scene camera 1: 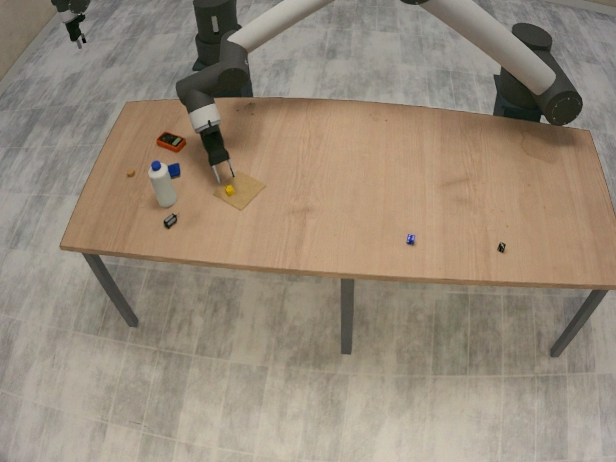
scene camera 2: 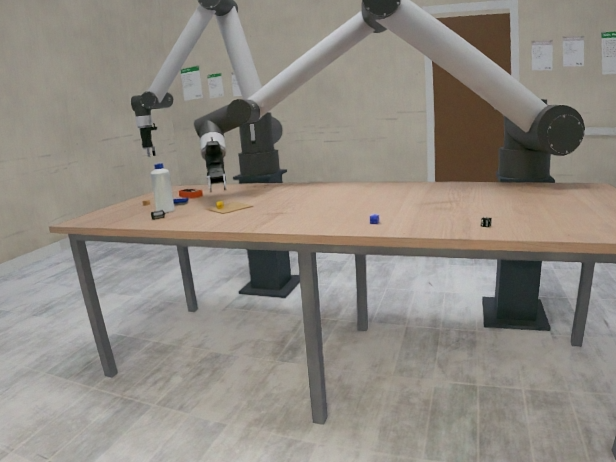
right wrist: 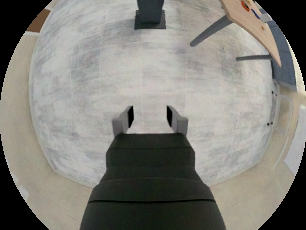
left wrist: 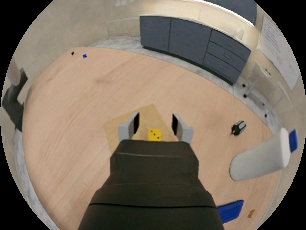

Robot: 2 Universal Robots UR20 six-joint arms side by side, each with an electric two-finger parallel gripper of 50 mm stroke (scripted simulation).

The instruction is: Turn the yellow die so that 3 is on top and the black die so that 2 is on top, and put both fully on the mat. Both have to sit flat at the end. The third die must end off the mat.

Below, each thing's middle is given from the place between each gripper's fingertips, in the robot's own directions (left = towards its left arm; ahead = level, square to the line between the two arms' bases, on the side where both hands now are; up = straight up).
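My left hand [scene camera 1: 227,179] is 9 cm above the tan mat [scene camera 1: 246,188], and it's 3 cm to the right of the mat and 2 cm past it. There's also a white bottle [scene camera 1: 159,175], and that's 23 cm to the right of my left hand and 8 cm ahead of it.
From my right hand, the bottle is 7 cm below it, 95 cm to the left of it and 87 cm ahead of it. The mat is 16 cm below my right hand, 122 cm to the left of it and 78 cm ahead of it.
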